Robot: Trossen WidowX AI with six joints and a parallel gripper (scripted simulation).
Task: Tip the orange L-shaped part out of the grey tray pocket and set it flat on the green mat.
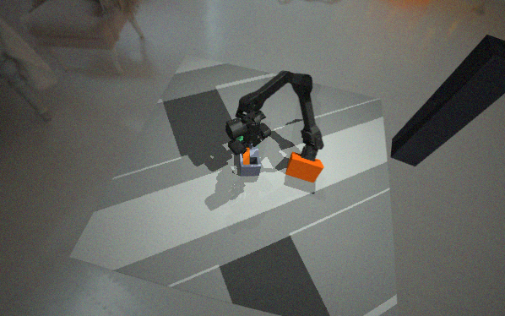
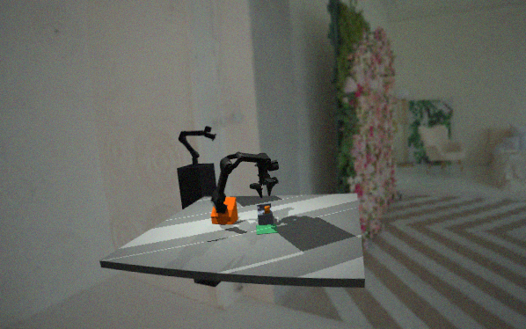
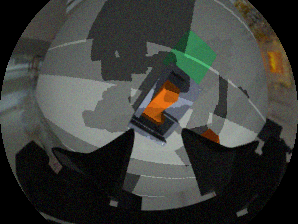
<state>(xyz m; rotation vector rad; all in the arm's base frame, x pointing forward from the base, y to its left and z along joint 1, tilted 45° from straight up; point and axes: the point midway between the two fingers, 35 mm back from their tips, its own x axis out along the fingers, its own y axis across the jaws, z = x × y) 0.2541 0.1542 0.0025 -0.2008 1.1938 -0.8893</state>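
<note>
My gripper tip is 10 mm past the orange L-shaped part and 110 mm above it. Round my gripper tip: grey tray (30 mm to the right, 160 mm below); green mat (70 mm ahead, 170 mm to the right, 160 mm below).
</note>
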